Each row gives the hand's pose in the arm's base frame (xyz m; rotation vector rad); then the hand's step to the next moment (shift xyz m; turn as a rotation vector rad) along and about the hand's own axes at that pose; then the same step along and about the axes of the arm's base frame.
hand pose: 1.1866 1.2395 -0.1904 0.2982 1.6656 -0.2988
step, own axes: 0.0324 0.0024 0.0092 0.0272 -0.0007 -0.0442
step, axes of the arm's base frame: 0.0057 -0.0004 -0.0333 -0.0442 0.0161 -0.0220
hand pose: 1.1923 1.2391 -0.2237 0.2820 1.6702 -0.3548
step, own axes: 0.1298 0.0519 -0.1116 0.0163 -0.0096 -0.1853
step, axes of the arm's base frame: -0.0987 0.0887 -0.1199 -0.1752 0.0631 0.0050
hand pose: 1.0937 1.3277 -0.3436 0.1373 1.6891 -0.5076
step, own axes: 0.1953 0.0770 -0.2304 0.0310 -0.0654 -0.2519
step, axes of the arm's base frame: -0.2181 0.1243 -0.1847 -0.2592 0.0373 0.0114
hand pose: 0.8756 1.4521 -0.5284 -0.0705 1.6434 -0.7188
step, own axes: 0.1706 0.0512 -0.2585 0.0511 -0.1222 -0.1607
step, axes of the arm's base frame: -0.2556 0.0729 -0.1671 -0.2001 -0.0544 0.0191
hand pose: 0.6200 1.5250 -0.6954 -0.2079 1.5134 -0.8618
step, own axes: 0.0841 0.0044 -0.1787 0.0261 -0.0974 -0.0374
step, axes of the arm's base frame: -0.1762 0.0210 -0.0867 -0.0739 -0.0694 0.0360
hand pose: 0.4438 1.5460 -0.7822 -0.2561 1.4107 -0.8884
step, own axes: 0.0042 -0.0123 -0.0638 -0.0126 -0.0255 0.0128
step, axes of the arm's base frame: -0.0638 0.0108 -0.0076 0.0032 -0.0129 0.0282
